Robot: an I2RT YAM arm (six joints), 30 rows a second.
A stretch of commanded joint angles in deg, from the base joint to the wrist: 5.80, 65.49, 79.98, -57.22, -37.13, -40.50; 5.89, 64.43, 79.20, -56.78, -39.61, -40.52; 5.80, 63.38, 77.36, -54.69, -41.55, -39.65; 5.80, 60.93, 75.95, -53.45, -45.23, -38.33; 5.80, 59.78, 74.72, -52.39, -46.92, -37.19; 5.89, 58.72, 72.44, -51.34, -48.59, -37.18; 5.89, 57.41, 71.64, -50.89, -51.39, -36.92; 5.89, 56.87, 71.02, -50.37, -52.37, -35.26; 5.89, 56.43, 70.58, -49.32, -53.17, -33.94; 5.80, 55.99, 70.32, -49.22, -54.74, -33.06; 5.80, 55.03, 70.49, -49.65, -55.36, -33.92; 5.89, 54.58, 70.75, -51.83, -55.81, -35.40; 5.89, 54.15, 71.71, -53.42, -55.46, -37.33; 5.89, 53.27, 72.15, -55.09, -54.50, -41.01; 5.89, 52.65, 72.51, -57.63, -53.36, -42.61; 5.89, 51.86, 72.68, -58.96, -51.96, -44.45; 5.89, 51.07, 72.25, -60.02, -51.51, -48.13
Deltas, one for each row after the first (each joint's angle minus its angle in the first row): 0.09, -1.06, -0.78, 0.44, -2.48, -0.02; 0.00, -2.11, -2.62, 2.53, -4.42, 0.85; 0.00, -4.56, -4.03, 3.77, -8.10, 2.17; 0.00, -5.71, -5.26, 4.83, -9.79, 3.31; 0.09, -6.77, -7.54, 5.88, -11.46, 3.32; 0.09, -8.08, -8.34, 6.33, -14.26, 3.58; 0.09, -8.62, -8.96, 6.85, -15.24, 5.24; 0.09, -9.06, -9.40, 7.90, -16.04, 6.56; 0.00, -9.50, -9.66, 8.00, -17.61, 7.44; 0.00, -10.46, -9.49, 7.57, -18.23, 6.58; 0.09, -10.91, -9.23, 5.39, -18.68, 5.10; 0.09, -11.34, -8.27, 3.80, -18.33, 3.17; 0.09, -12.22, -7.83, 2.13, -17.37, -0.51; 0.09, -12.84, -7.47, -0.41, -16.23, -2.11; 0.09, -13.63, -7.30, -1.74, -14.83, -3.95; 0.09, -14.42, -7.73, -2.80, -14.38, -7.63
